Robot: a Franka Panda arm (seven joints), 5 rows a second.
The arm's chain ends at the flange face. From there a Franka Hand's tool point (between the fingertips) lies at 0.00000 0.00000 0.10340 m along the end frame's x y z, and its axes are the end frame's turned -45 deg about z.
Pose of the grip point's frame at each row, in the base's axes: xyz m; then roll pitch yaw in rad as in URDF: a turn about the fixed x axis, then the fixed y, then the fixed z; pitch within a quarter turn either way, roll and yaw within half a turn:
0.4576, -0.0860, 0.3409, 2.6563, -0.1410, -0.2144
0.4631, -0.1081, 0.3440, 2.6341, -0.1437, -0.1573
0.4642, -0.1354, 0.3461, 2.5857, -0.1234, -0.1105
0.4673, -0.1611, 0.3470, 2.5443, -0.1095, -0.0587
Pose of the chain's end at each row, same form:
0.4553, -0.0361, 0.4315, 2.8878, -0.4400, -0.9777
0.4582, -0.0564, 0.4334, 2.8722, -0.4571, -0.9170
0.4595, -0.0800, 0.4333, 2.8174, -0.4750, -0.8520
0.4614, -0.1025, 0.4320, 2.7724, -0.4922, -0.7841

